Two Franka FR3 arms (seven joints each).
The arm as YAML. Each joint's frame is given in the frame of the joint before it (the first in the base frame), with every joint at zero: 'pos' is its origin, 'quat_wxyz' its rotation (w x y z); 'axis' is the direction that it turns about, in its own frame. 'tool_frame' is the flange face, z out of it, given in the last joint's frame.
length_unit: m
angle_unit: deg
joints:
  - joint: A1
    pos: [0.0, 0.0, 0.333]
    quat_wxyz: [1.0, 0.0, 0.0, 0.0]
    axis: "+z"
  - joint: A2
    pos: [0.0, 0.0, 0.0]
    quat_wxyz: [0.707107, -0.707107, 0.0, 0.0]
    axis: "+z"
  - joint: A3
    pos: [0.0, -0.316, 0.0]
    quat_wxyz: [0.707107, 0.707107, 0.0, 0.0]
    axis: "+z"
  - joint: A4
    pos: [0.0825, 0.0, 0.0]
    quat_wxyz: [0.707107, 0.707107, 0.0, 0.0]
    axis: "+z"
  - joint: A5
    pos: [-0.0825, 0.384, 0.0]
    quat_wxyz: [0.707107, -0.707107, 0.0, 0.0]
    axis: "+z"
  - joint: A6
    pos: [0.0, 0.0, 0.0]
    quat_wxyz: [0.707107, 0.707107, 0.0, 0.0]
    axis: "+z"
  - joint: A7
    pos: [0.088, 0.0, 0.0]
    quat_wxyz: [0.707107, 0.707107, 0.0, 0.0]
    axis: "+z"
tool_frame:
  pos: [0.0, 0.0, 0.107]
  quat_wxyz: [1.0, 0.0, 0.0, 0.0]
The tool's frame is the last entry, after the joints.
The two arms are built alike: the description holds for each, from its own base.
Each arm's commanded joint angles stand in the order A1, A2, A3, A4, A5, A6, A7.
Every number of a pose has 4 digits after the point.
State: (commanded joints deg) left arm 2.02 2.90 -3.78 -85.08 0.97 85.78 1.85; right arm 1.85 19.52 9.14 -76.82 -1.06 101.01 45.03
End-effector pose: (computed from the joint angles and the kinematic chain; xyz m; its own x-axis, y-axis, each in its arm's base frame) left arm 0.5629 -0.0143 0.6302 0.9973 -0.0617 -0.0387 -0.0623 -0.9980 -0.0123; right arm 0.6609 0.1090 0.5457 0.8224 -0.5677 0.0358 -0.5635 -0.8217 -0.0850
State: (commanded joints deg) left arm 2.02 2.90 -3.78 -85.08 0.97 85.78 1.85; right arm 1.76 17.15 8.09 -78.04 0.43 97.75 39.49
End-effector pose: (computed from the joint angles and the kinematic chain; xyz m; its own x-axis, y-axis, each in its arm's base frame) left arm 0.5629 -0.0143 0.6302 0.9973 -0.0617 -0.0387 -0.0623 -0.9980 -0.0123; right arm 0.6464 0.0994 0.5568 0.8650 -0.5017 0.0054 -0.5002 -0.8632 -0.0679
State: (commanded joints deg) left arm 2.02 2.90 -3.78 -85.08 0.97 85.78 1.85; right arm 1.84 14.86 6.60 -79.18 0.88 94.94 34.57
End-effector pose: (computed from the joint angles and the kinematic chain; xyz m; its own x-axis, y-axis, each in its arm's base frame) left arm 0.5629 -0.0143 0.6302 0.9973 -0.0617 -0.0387 -0.0623 -0.9980 -0.0123; right arm 0.6331 0.0860 0.5679 0.8955 -0.4449 -0.0112 -0.4449 -0.8944 -0.0467
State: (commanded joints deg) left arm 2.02 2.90 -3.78 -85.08 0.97 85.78 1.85; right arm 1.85 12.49 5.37 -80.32 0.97 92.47 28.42
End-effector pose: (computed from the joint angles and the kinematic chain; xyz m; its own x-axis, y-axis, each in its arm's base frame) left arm 0.5629 -0.0143 0.6302 0.9973 -0.0617 -0.0387 -0.0623 -0.9980 -0.0123; right arm 0.6192 0.0738 0.5803 0.9312 -0.3640 -0.0221 -0.3645 -0.9307 -0.0303
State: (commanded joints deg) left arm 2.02 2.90 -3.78 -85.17 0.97 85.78 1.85; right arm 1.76 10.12 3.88 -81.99 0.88 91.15 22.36
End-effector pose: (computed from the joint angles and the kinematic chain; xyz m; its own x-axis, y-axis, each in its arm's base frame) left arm 0.5628 -0.0143 0.6294 0.9973 -0.0617 -0.0403 -0.0623 -0.9980 -0.0123; right arm 0.6069 0.0578 0.5897 0.9571 -0.2887 -0.0255 -0.2892 -0.9571 -0.0190
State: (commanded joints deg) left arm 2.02 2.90 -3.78 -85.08 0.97 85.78 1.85; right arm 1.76 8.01 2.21 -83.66 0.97 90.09 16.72
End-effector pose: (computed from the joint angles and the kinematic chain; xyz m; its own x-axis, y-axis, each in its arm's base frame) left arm 0.5629 -0.0143 0.6302 0.9973 -0.0617 -0.0387 -0.0623 -0.9980 -0.0123; right arm 0.5955 0.0415 0.5964 0.9747 -0.2209 -0.0327 -0.2214 -0.9751 -0.0134
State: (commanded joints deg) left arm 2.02 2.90 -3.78 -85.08 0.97 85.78 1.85; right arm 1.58 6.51 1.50 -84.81 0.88 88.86 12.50
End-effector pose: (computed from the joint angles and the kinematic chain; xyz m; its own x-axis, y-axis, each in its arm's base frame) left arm 0.5629 -0.0143 0.6302 0.9973 -0.0617 -0.0387 -0.0623 -0.9980 -0.0123; right arm 0.5860 0.0323 0.6006 0.9855 -0.1634 -0.0458 -0.1640 -0.9864 -0.0086
